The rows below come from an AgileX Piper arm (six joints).
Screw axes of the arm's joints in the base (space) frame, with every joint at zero. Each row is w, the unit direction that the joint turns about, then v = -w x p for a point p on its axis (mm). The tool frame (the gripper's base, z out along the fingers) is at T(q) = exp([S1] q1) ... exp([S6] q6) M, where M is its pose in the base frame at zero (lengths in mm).
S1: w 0 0 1 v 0 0 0
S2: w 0 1 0 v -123 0 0
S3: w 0 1 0 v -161.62 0 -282.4
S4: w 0.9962 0 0.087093 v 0 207.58 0
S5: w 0 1 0 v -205.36 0 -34.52
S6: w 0.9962 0 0.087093 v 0 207.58 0
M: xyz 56.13 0 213.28 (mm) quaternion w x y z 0.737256 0 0.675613 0
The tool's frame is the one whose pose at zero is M.
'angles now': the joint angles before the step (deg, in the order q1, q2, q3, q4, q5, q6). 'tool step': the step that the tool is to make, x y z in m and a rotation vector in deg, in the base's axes. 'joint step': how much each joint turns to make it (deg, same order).
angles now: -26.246 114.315 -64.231 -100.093 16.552 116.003
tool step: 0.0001 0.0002 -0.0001 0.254 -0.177 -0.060
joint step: -0.004 -0.001 0.007 -0.022 -0.165 0.290
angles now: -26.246 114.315 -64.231 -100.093 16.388 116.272
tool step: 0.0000 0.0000 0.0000 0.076 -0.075 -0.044
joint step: -0.009 -0.003 0.004 -0.046 -0.040 0.149
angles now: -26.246 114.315 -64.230 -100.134 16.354 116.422
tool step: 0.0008 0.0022 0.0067 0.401 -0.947 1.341
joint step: 0.000 -1.044 0.000 -0.020 -1.544 -0.381
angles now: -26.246 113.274 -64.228 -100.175 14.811 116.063
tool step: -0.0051 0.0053 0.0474 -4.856 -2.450 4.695
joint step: -0.004 -6.959 -0.013 4.122 -1.804 -9.953
